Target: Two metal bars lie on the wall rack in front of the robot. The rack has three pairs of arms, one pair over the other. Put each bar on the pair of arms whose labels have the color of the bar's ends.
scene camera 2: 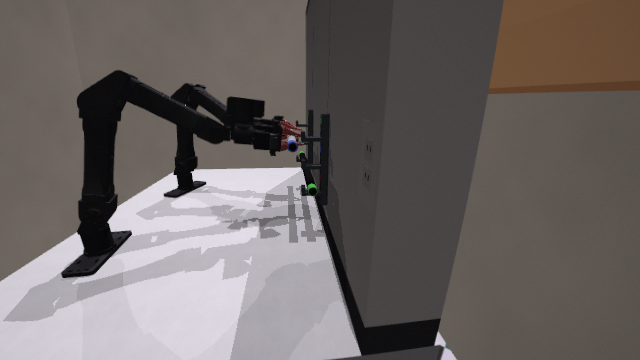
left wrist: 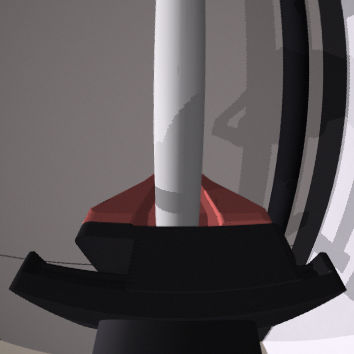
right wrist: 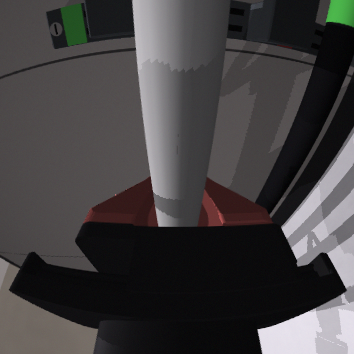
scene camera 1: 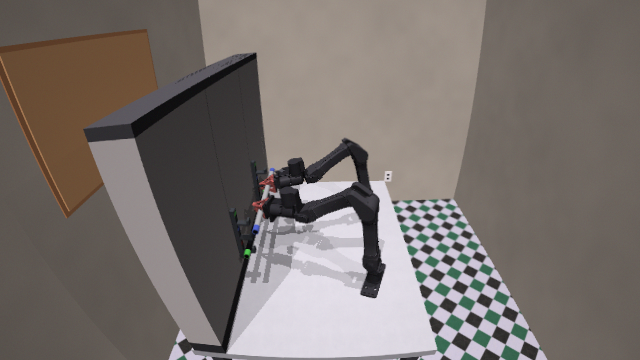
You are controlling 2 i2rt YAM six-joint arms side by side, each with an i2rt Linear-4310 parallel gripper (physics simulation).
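Where they show: left gripper, fingertip midpoint: [left wrist: 177,175] [scene camera 1: 253,206]; right gripper, fingertip midpoint: [scene camera 1: 259,186]; left arm's base, origin of the base link: [scene camera 2: 186,189] [scene camera 1: 373,279]; right arm's base, origin of the base link: [scene camera 2: 101,252].
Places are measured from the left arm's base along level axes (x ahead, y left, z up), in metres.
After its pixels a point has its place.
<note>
A white bar with blue ends [scene camera 1: 258,220] @(x 0.460, y 0.106, z 0.288 m) [scene camera 2: 292,145] @(x 0.627, y -0.303, z 0.280 m) [left wrist: 179,100] @(x 0.515, y -0.052, z 0.278 m) [right wrist: 180,100] is held roughly level, in front of the rack's arm tips. In scene camera 2 its near end appears between the top and middle arms. My left gripper [scene camera 1: 260,205] @(x 0.547, y 0.012, z 0.272 m) and my right gripper [scene camera 1: 268,184] @(x 0.608, y -0.145, z 0.271 m) are both shut on it. A black bar with green ends [scene camera 1: 247,253] @(x 0.487, y 0.186, z 0.168 m) [scene camera 2: 312,189] @(x 0.671, y -0.279, z 0.163 m) [left wrist: 295,100] @(x 0.573, y -0.050, z 0.164 m) [right wrist: 320,90] @(x 0.637, y -0.208, z 0.166 m) lies on the lowest pair of arms. The rack [scene camera 1: 234,227] [scene camera 2: 325,155] has a green label [right wrist: 74,25] @(x 0.679, y -0.230, z 0.334 m) at the top, blue in the middle and red at the bottom.
The rack is fixed to a tall dark grey wall panel [scene camera 1: 185,200] @(x 0.447, y 0.428, z 0.591 m) [scene camera 2: 410,150] @(x 0.868, y -0.563, z 0.327 m) at the back edge of the white table [scene camera 1: 325,320] @(x 0.124, y 0.264, z 0.000 m) [scene camera 2: 175,310] @(x 0.483, y -0.579, z 0.000 m). The two arms reach across the table close beside each other. A brown board [scene camera 1: 85,100] hangs on the room wall behind the panel.
</note>
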